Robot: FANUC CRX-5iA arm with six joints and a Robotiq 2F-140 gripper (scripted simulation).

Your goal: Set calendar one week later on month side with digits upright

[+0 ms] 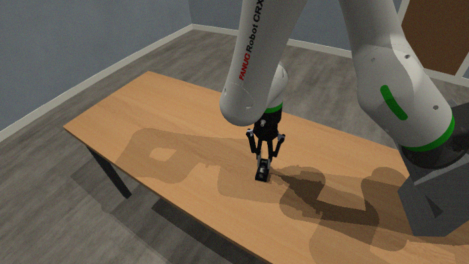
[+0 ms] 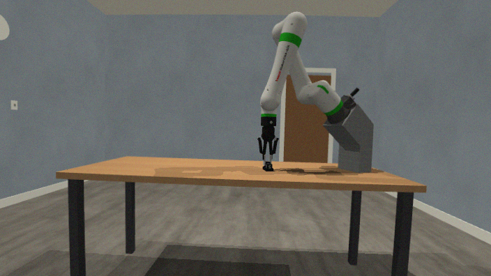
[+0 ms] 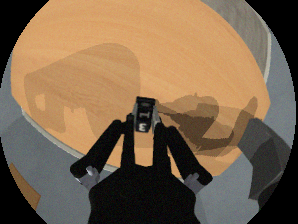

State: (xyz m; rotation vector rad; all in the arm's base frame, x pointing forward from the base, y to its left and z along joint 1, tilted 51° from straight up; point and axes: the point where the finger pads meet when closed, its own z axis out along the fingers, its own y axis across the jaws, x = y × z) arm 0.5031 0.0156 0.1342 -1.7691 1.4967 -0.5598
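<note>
Right now the tray is 50 mm below my hand, 20 mm to the left of it and 10 mm behind it.
</note>
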